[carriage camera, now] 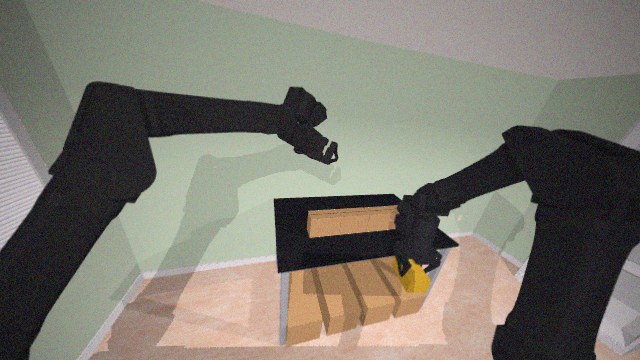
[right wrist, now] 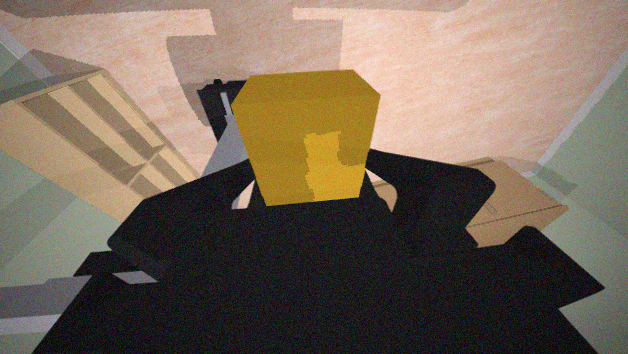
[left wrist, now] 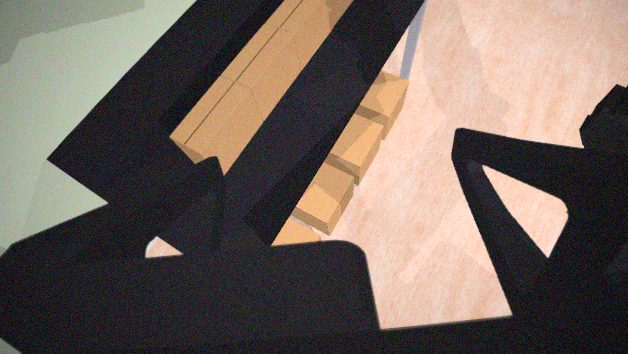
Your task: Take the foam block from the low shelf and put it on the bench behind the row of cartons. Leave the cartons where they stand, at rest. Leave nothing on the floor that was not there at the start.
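Frame: origin at the left arm's base, x right, y ahead, z up, level; millimetres.
Seen in the pictures: left gripper, fingertip midpoint: (carriage camera: 325, 155) (left wrist: 336, 155); right gripper, fingertip midpoint: (carriage camera: 410, 275) (right wrist: 308, 156).
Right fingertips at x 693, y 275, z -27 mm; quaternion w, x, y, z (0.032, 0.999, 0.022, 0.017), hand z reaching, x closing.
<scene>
A point is followed by its place in that frame.
The yellow foam block (carriage camera: 416, 281) {x 681, y 234, z -1 mm} (right wrist: 305, 115) {x 689, y 317, z 1 mm} is held in my right gripper (carriage camera: 419, 264) (right wrist: 308, 156) {x 693, y 275, z -27 mm}, in front of the near edge of the black bench (carriage camera: 305, 252) {x 399, y 882, z -575 mm} (left wrist: 320, 100) {x 864, y 989, z -575 mm}, at the right in the carriage view. The row of brown cartons (carriage camera: 350, 223) (left wrist: 250, 95) stands on the bench top, with a strip of top behind it. The right wrist hides the row's right end in the carriage view. My left gripper (carriage camera: 331, 152) {x 419, y 491, z 262 mm} (left wrist: 336, 155) {x 419, y 491, z 262 mm} is open and empty, above the bench in the picture; its height over the top is hard to tell.
Several brown boxes (carriage camera: 345, 307) {x 798, y 903, z -1219 mm} (left wrist: 342, 142) {x 1058, y 1066, z -1219 mm} lie below the bench top, beside a grey leg (carriage camera: 284, 310) {x 276, y 761, z -1030 mm}. A tan shelf unit (right wrist: 55, 145) {x -621, y -146, z -879 mm} and a brown box-like thing (right wrist: 520, 200) {x 2866, y -973, z -773 mm} show in the right wrist view. A white object (carriage camera: 620, 320) {x 3637, y 931, z -1322 mm} stands at the lower right.
</scene>
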